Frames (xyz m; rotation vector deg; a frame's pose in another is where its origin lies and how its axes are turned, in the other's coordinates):
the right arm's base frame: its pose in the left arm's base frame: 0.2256 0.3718 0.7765 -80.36 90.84 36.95
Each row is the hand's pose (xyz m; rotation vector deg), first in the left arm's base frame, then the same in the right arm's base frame.
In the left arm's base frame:
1: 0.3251 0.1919 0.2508 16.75 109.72 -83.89
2: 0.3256 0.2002 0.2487 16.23 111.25 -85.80
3: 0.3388 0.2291 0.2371 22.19 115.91 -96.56
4: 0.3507 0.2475 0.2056 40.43 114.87 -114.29
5: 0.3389 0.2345 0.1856 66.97 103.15 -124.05
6: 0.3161 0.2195 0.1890 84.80 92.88 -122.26
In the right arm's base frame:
1: 0.5499 -0.0440 0.1198 115.38 57.21 21.13
2: 0.5476 -0.0423 0.1278 114.68 60.11 21.27
3: 0.5440 -0.0466 0.1612 117.04 73.11 25.59
4: 0.5629 -0.0484 0.1946 127.52 90.31 33.67
5: 0.5861 -0.0365 0.1896 -144.78 -96.40 -44.87
6: 0.5896 -0.0185 0.1691 -139.55 -81.39 -48.64

